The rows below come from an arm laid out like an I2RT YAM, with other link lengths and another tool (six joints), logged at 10 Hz.
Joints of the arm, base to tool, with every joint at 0 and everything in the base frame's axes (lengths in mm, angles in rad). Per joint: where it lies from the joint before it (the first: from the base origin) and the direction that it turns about. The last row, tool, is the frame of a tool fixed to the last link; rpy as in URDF.
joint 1: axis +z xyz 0 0 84.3
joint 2: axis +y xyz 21 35.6 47.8
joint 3: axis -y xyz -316.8 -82.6 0
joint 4: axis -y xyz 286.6 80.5 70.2
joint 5: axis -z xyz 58.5 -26.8 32
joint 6: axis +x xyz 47 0 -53.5
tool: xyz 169 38 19 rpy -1.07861 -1.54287 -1.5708
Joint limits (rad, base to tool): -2.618..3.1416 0..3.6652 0..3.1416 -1.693..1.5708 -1.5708..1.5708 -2.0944..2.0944
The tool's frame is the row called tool.
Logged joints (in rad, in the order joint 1, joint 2, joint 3, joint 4, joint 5, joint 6), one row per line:
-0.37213, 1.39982, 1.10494, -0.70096, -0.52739, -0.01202
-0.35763, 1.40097, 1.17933, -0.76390, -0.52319, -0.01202
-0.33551, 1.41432, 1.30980, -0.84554, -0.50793, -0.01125
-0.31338, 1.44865, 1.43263, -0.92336, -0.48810, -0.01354
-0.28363, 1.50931, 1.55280, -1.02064, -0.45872, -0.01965
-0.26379, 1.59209, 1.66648, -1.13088, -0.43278, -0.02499
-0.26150, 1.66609, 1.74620, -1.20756, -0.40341, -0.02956
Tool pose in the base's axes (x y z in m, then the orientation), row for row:
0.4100, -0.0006, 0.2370, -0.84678, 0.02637, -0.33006, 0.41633
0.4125, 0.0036, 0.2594, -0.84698, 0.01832, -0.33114, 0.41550
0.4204, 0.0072, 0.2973, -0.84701, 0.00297, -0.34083, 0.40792
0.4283, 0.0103, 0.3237, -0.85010, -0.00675, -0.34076, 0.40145
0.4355, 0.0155, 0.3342, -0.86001, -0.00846, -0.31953, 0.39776
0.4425, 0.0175, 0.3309, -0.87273, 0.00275, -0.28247, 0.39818
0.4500, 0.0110, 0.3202, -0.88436, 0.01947, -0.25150, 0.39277
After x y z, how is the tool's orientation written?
As a quaternion, x y z w.
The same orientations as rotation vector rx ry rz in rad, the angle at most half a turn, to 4 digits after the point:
-2.1260, 0.0662, -0.8287
-2.1273, 0.0460, -0.8317
-2.1349, 0.0075, -0.8591
-2.1491, -0.0171, -0.8615
-2.1779, -0.0214, -0.8092
-2.2097, 0.0070, -0.7152
-2.2448, 0.0494, -0.6384

